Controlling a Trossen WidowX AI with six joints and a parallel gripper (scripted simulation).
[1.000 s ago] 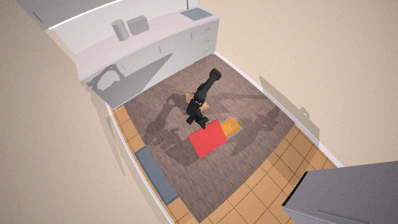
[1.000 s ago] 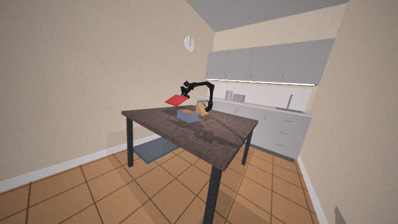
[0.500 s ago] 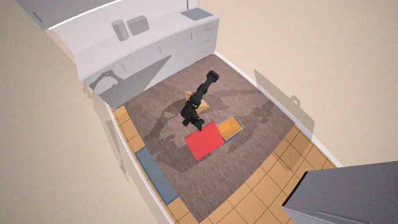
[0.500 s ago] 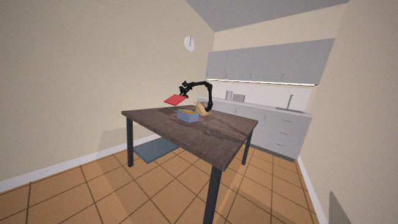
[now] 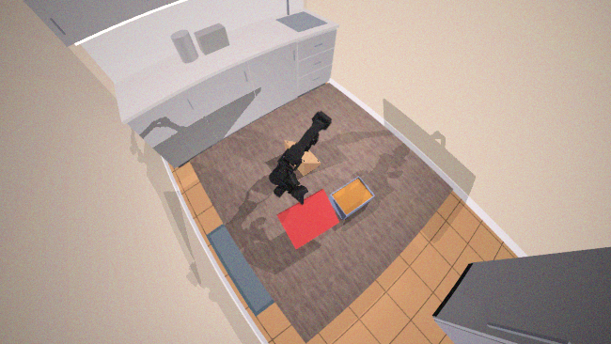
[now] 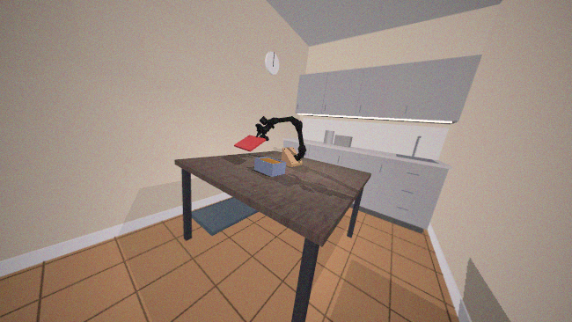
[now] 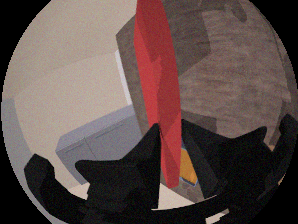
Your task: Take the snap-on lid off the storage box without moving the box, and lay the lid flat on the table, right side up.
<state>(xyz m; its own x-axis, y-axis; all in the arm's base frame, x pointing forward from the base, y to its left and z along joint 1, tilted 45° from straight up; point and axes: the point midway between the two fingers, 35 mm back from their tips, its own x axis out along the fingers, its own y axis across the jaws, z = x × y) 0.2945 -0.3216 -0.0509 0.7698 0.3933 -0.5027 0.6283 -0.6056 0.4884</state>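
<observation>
Now: gripper tip 7 cm short of the red lid, 1 cm to the left of it and 4 cm above it. From my gripper tip the other things lie so: blue storage box: 10 cm ahead, 28 cm to the left, 18 cm below.
</observation>
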